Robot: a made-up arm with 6 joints. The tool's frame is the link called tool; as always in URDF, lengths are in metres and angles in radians. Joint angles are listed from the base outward.
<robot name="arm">
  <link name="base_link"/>
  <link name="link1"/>
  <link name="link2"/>
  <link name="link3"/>
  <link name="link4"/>
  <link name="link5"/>
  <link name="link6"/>
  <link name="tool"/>
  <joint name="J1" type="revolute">
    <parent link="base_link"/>
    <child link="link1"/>
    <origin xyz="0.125 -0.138 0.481"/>
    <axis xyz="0 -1 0"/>
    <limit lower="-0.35" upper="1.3"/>
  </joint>
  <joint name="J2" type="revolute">
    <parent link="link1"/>
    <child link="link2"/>
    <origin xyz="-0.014 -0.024 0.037"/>
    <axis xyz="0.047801 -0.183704 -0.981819"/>
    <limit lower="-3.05" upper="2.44"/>
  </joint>
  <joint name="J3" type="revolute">
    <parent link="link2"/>
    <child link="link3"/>
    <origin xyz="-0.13 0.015 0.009"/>
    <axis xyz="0 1 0"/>
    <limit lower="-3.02" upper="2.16"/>
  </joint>
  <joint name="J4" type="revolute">
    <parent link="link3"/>
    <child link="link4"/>
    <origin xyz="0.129 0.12 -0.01"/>
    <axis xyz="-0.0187 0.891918 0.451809"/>
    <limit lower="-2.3" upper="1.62"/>
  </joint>
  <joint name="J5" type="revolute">
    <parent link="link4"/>
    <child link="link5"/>
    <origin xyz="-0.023 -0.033 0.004"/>
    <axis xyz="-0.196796 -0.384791 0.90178"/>
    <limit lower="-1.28" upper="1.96"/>
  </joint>
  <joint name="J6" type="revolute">
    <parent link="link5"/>
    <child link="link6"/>
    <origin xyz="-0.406 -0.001 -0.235"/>
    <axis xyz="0 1 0"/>
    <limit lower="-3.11" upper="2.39"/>
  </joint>
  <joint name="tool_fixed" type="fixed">
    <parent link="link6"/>
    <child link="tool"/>
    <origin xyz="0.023 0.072 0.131" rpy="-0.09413 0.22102 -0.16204"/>
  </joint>
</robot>
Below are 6 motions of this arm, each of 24 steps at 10 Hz.
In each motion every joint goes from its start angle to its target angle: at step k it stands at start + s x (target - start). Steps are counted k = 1, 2, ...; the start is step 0. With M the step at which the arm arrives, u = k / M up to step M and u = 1 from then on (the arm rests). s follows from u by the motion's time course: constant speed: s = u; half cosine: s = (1 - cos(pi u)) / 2; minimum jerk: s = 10 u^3 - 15 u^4 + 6 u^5.
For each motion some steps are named. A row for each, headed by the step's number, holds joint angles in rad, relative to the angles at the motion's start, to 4 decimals.
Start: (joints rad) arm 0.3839 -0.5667 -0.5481 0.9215 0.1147 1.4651
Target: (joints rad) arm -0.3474 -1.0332 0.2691 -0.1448 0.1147 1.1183
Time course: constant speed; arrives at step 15
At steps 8, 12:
8: -0.3900 -0.2488 0.4358 -0.5687 0.0000 -0.1850
12: -0.5850 -0.3732 0.6538 -0.8530 0.0000 -0.2774

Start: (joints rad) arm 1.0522 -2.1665 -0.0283 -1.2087 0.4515 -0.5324
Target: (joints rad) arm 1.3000 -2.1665 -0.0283 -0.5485 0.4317 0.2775
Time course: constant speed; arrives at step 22
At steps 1, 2, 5, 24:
1: 0.0113 0.0000 0.0000 0.0300 -0.0009 0.0368
2: 0.0225 0.0000 0.0000 0.0600 -0.0018 0.0736
5: 0.0563 0.0000 0.0000 0.1500 -0.0045 0.1841
24: 0.2478 0.0000 0.0000 0.6602 -0.0198 0.8099

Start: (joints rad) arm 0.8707 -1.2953 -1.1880 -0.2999 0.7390 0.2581
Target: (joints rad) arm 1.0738 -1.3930 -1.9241 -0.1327 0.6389 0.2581
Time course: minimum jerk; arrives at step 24
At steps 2, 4, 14, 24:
2: 0.0010 -0.0005 -0.0037 0.0009 -0.0005 0.0000
4: 0.0072 -0.0035 -0.0261 0.0059 -0.0036 0.0000
14: 0.1327 -0.0638 -0.4810 0.1092 -0.0654 0.0000
24: 0.2031 -0.0977 -0.7361 0.1672 -0.1001 0.0000

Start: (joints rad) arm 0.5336 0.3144 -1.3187 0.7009 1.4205 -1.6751
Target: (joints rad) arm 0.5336 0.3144 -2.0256 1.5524 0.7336 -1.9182
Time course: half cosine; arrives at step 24
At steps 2, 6, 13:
2: 0.0000 0.0000 -0.0120 0.0145 -0.0117 -0.0041
6: 0.0000 0.0000 -0.1035 0.1247 -0.1006 -0.0356
13: 0.0000 0.0000 -0.3996 0.4813 -0.3883 -0.1374

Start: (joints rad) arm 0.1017 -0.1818 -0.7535 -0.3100 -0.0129 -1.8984
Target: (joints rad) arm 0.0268 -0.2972 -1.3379 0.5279 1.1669 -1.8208
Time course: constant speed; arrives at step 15
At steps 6, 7, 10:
6: -0.0300 -0.0462 -0.2338 0.3352 0.4719 0.0310
7: -0.0350 -0.0539 -0.2727 0.3910 0.5506 0.0362
10: -0.0499 -0.0769 -0.3896 0.5586 0.7865 0.0517

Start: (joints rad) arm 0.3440 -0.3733 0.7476 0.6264 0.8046 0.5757
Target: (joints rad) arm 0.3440 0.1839 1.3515 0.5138 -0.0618 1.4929
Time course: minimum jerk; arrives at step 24
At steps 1, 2, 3, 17, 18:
1: 0.0000 0.0004 0.0004 -0.0001 -0.0006 0.0006
2: 0.0000 0.0028 0.0031 -0.0006 -0.0044 0.0047
3: 0.0000 0.0089 0.0097 -0.0018 -0.0139 0.0147
17: 0.0000 0.4724 0.5120 -0.0955 -0.7345 0.7776
18: 0.0000 0.4995 0.5414 -0.1009 -0.7767 0.8223

